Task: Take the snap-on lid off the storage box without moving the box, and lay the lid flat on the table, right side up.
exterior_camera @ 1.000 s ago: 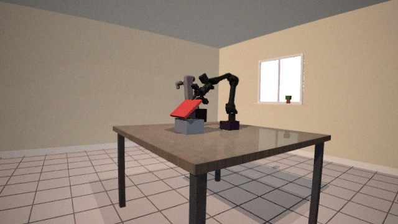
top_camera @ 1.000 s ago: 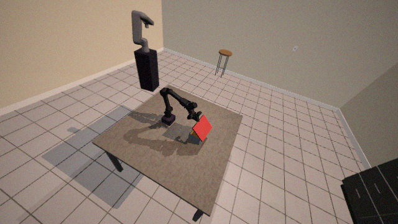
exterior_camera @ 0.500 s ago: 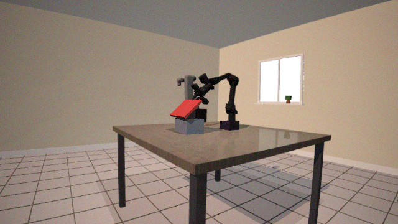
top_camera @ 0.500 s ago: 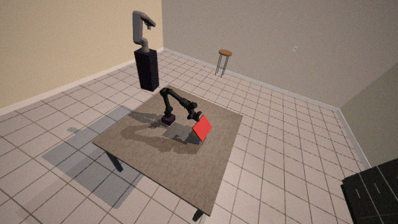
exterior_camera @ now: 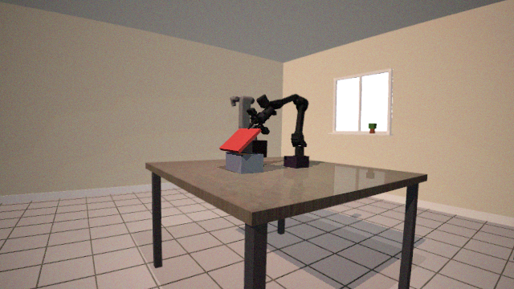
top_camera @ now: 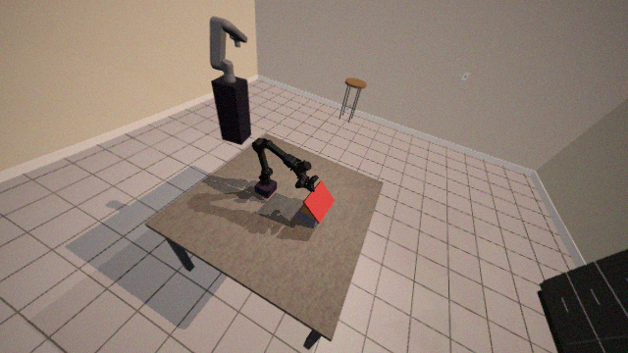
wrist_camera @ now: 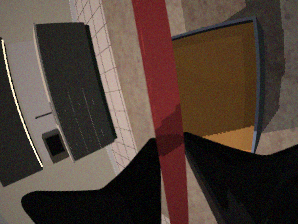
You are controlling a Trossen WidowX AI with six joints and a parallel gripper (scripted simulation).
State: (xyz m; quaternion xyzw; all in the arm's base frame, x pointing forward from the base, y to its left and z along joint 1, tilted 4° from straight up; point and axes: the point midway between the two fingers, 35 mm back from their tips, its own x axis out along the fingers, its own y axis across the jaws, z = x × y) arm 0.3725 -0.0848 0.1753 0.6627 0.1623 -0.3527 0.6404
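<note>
My gripper tip is now 6 cm short of the red lid, 5 cm above it and 2 cm to the left of it. From my gripper tip the other things lie so: grey-blue storage box 18 cm below, 3 cm ahead, 1 cm to the right.
</note>
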